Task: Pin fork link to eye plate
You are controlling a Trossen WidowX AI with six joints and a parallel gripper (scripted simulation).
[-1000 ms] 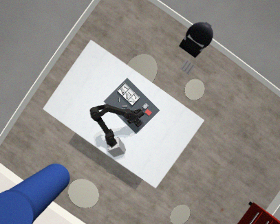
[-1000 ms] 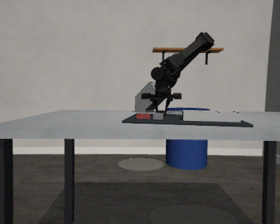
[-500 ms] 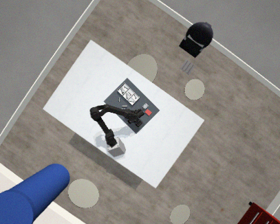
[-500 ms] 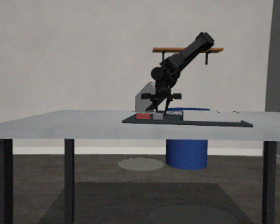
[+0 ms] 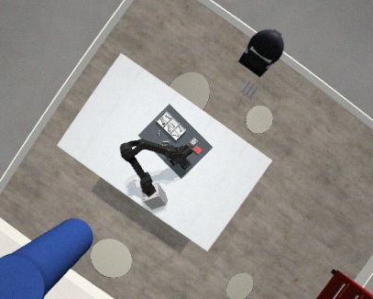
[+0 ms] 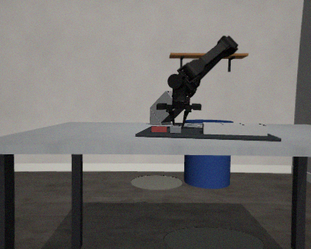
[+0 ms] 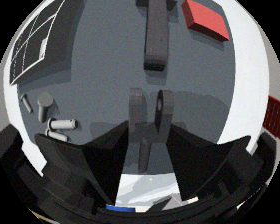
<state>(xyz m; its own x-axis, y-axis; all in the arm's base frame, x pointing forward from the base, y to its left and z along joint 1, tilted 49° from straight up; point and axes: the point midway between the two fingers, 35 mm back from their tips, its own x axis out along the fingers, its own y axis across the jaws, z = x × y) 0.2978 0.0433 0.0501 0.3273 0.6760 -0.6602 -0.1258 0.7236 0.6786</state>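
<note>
The fork link lies 30 mm below my hand. The rest, counted from my hand: grey pin: 20 mm behind, 100 mm to the left, 30 mm below; then dark mat: 50 mm ahead, 110 mm to the left, 50 mm below; then eye plate: 80 mm ahead, 10 mm to the left, 30 mm below.
</note>
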